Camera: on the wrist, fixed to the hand. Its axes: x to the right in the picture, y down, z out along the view.
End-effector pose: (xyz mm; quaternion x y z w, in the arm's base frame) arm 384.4 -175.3 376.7 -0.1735 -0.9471 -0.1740 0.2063
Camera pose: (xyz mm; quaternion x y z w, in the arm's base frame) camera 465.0 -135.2 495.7 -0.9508 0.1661 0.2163 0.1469
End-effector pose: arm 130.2 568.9 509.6 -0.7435 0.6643 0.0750 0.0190
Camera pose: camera 42.1 547.9 628.1 -0.6661 -0.7432 -0.0375 0.0514
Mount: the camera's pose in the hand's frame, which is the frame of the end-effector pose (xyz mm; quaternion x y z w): -4.9 98.2 -112.2 0.0053 -0.0296 0.9995 0.0003
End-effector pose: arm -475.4 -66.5 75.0 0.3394 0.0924 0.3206 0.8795
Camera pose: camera -571.1 46.2 54.7 -0.1066 0.3635 -0.8686 0.3192
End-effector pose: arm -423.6 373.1 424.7 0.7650 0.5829 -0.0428 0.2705
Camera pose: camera -363.3 403.8 557.7 0.5830 -0.7727 0.2446 0.0561
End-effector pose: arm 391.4 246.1 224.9 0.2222 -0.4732 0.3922 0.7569
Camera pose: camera 372.1 381.9 166.2 0.4573 0.2426 -0.7526 0.4070
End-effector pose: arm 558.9 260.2 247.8 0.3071 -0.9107 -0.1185 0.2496
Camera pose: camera 572.3 333.1 377.2 -0.9124 -0.3152 0.2452 0.0899
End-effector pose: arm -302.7 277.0 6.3 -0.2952 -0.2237 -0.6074 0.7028
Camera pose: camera -211.6 212.1 -92.5 -0.2379 0.2710 0.7122 0.6023
